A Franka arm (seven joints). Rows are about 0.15 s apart.
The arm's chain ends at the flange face. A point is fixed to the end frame.
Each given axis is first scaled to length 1.
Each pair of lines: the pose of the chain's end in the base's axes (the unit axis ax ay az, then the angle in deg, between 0 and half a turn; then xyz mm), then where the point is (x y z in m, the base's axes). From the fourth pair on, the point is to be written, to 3 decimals.
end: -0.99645 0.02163 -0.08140 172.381 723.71 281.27 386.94
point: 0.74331 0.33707 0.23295
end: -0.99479 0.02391 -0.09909 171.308 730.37 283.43 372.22
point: 0.75571 0.34194 0.22008
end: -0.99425 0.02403 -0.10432 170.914 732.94 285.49 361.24
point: 0.75991 0.34501 0.20977
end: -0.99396 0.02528 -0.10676 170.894 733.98 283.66 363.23
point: 0.762 0.343 0.212
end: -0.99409 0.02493 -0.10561 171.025 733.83 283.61 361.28
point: 0.761 0.343 0.210
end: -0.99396 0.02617 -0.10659 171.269 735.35 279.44 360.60
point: 0.763 0.338 0.209
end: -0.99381 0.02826 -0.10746 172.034 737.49 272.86 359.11
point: 0.766 0.329 0.207
